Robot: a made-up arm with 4 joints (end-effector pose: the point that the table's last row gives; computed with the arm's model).
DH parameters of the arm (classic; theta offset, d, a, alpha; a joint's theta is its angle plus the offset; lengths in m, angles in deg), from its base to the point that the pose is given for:
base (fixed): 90 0.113 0 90
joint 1: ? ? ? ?
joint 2: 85.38 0 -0.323 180
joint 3: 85.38 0.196 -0.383 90
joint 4: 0 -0.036 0.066 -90
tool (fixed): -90 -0.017 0 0
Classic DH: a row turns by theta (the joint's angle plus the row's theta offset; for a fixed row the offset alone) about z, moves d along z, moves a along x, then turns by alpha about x.
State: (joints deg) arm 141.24 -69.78 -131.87 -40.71
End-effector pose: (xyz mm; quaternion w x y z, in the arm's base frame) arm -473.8 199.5 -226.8 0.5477 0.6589 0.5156 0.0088
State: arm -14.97 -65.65 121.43 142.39
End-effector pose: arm -191.7 252.0 304.1 0.0273 0.0554 -0.9787 -0.1959
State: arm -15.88 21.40 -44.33 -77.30
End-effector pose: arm -741.1 73.3 225.1 0.5772 -0.6102 0.2771 -0.4666
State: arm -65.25 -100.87 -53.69 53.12
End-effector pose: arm 237.7 11.6 657.7 0.9113 -0.0968 0.3437 0.2050
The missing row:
joint 1: 0 -0.066 0.072 90
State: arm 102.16 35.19 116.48 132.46
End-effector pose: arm 60.7 -279.5 193.8 0.3481 -0.6742 -0.1702 -0.6287
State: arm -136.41 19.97 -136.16 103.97
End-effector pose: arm -499.3 -195.8 -438.1 0.1986 -0.0578 -0.8457 0.4920
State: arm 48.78 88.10 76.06 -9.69
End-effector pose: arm -204.8 -69.4 289.0 0.9372 0.3327 0.0512 -0.0915
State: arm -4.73 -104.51 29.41 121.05
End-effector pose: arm 354.7 41.6 371.8 0.2065 0.3325 0.8191 0.4193
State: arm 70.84 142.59 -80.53 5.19
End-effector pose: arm 416.0 -12.6 640.5 0.2895 0.2263 -0.5041 0.7815
